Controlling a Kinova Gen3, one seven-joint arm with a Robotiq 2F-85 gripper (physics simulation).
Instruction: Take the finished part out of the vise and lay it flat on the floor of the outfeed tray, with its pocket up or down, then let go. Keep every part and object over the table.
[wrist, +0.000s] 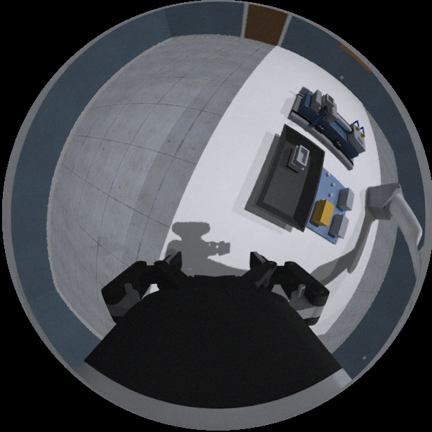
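The vise (327, 125) is a long blue and grey body at the upper right. A small grey part (328, 100) with a recessed face shows at its jaws, near the vise's far left end; how deep it sits is too small to tell. The outfeed tray (272, 201) is a dark, walled box in front of the vise. A light grey block (300, 156) with a rectangular pocket is inside it, near the far end, pocket seemingly up. My gripper (215, 259) is open and empty, high above the table and apart from the tray and the vise.
A blue plate (326, 185) lies right of the tray, with a yellow block (323, 213), grey blocks (345, 199) (339, 225) and small pegs. A light grey robot arm part (385, 201) stands at the far right. The white table's (220, 165) left edge borders the grey floor.
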